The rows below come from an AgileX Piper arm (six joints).
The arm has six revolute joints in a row. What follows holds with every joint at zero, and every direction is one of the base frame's.
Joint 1 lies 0.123 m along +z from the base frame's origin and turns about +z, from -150 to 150 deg.
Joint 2 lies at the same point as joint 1 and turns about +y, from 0 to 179.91 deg.
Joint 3 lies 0.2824 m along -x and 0.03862 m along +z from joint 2 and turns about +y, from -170 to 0 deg.
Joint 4 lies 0.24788 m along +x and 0.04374 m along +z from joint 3 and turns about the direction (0.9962, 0, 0.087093), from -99.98 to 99.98 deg.
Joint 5 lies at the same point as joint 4 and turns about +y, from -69.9 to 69.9 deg.
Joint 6 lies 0.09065 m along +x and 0.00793 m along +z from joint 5 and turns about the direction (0.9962, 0, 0.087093), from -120 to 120 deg.
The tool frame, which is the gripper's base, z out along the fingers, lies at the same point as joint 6; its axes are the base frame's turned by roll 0, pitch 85.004 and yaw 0 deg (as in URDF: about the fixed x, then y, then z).
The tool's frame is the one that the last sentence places.
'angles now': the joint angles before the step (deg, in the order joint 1, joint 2, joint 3, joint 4, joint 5, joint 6). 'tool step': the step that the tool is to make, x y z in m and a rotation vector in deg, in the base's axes. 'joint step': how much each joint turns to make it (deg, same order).
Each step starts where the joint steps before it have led.
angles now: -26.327, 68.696, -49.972, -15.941, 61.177, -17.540
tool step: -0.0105, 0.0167, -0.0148, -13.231, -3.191, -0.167
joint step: 9.276, -4.908, 9.105, -18.220, -5.842, 18.873
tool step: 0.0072, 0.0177, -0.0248, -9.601, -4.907, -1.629
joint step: 11.153, 1.883, 7.314, -18.647, -1.184, 26.832
